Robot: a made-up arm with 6 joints. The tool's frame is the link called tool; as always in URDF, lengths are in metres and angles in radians. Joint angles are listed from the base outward.
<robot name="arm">
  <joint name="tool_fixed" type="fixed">
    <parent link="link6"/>
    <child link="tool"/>
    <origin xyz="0 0 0"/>
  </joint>
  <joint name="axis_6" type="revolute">
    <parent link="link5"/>
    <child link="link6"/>
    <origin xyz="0 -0.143 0"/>
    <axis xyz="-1 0 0"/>
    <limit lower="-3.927" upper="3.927"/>
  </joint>
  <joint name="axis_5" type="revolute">
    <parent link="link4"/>
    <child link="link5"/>
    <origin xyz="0.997 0 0"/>
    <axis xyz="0 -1 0"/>
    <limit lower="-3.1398" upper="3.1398"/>
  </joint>
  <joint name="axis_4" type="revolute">
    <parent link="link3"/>
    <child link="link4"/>
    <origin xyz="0 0 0"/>
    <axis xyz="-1 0 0"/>
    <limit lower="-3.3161" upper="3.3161"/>
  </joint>
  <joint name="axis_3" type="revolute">
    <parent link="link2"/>
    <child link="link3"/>
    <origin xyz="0 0 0.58"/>
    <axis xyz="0 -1 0"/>
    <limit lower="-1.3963" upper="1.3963"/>
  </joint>
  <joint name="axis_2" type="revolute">
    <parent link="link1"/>
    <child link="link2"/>
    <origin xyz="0 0 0"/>
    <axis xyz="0 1 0"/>
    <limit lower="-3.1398" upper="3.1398"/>
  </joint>
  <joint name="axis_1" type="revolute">
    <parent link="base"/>
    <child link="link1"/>
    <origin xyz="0 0 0.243"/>
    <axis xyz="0 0 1"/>
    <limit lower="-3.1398" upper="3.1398"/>
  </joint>
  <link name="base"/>
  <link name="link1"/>
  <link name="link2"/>
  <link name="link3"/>
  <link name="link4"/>
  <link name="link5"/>
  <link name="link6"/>
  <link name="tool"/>
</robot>
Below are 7 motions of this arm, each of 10 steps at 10 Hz.
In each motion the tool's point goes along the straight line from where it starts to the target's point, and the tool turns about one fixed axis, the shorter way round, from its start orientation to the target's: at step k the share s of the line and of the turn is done. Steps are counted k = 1, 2, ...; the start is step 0. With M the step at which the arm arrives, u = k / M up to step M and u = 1 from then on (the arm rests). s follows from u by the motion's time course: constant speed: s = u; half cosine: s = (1 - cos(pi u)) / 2; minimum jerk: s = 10 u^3 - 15 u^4 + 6 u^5.
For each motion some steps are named. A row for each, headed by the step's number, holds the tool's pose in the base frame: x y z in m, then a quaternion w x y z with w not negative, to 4 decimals.
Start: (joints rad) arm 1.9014 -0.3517 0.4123 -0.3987 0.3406 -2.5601
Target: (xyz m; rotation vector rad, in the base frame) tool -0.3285 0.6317 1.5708 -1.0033 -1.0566 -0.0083
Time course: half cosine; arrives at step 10
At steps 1, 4, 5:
1: -0.0633 0.5725 1.4404 0.3902 -0.5832 -0.6317 -0.3296
4: -0.1506 0.5920 1.4833 0.5246 -0.5587 -0.6005 -0.2282
5: -0.1926 0.6014 1.5040 0.5839 -0.5409 -0.5790 -0.1768

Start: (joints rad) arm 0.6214 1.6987 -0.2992 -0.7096 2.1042 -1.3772
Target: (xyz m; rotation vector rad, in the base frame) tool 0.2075 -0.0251 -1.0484 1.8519 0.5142 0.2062
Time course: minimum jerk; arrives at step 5
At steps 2, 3, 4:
2: 0.1520 -0.0374 -0.8105 0.7793 0.6227 0.0170 0.0679
3: 0.1817 -0.0308 -0.9377 0.6760 0.7215 0.1267 0.0797
4: 0.2028 -0.0261 -1.0282 0.5890 0.7776 0.2024 0.0865

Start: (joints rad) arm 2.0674 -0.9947 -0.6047 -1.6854 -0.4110 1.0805
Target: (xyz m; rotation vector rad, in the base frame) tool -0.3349 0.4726 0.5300 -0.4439 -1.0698 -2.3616
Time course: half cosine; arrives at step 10
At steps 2, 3, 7, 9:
2: -0.2560 0.4276 0.7802 0.2079 0.2450 0.1668 0.9322
3: -0.2657 0.4331 0.7496 0.1520 0.2383 0.1984 0.9385
7: -0.3169 0.4623 0.5870 0.1495 -0.1869 -0.3495 -0.9059
9: -0.3328 0.4714 0.5368 0.2407 -0.1662 -0.3886 -0.8737

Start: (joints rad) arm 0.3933 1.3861 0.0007 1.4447 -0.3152 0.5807
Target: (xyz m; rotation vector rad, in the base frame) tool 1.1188 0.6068 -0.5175 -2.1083 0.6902 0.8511
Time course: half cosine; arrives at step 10
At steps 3, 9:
3: 0.8911 0.3837 -0.5864 0.2460 -0.7778 0.2962 0.4967
9: 1.1118 0.5999 -0.5196 0.3698 -0.8223 0.2705 0.3376

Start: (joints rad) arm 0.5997 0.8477 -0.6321 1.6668 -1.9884 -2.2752
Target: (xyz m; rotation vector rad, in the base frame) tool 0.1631 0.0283 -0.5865 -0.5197 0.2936 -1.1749
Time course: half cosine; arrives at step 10
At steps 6, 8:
6: 0.2944 0.1525 -0.5059 0.7916 -0.3033 0.0851 -0.5235
8: 0.1994 0.0626 -0.5642 0.7915 -0.2587 0.1223 -0.5401

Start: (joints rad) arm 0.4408 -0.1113 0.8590 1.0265 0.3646 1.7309
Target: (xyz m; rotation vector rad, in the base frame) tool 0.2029 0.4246 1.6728 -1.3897 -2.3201 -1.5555
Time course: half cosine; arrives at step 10
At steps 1, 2, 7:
1: 0.3869 0.1107 1.7102 0.1910 -0.7472 -0.4223 -0.4763
2: 0.3735 0.1336 1.7075 0.1789 -0.7303 -0.4500 -0.4818
7: 0.2418 0.3583 1.6807 0.0506 -0.5204 -0.6878 -0.5035

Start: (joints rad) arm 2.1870 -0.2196 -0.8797 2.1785 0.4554 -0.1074
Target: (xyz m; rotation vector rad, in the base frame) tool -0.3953 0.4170 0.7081 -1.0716 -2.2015 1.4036
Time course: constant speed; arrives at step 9
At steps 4, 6, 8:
4: -0.4481 0.4915 0.4761 0.0319 0.3961 0.6972 -0.5967
6: -0.4270 0.4617 0.5689 0.0448 -0.3901 -0.7311 0.5580
8: -0.4059 0.4319 0.6617 0.1212 -0.3808 -0.7587 0.5144

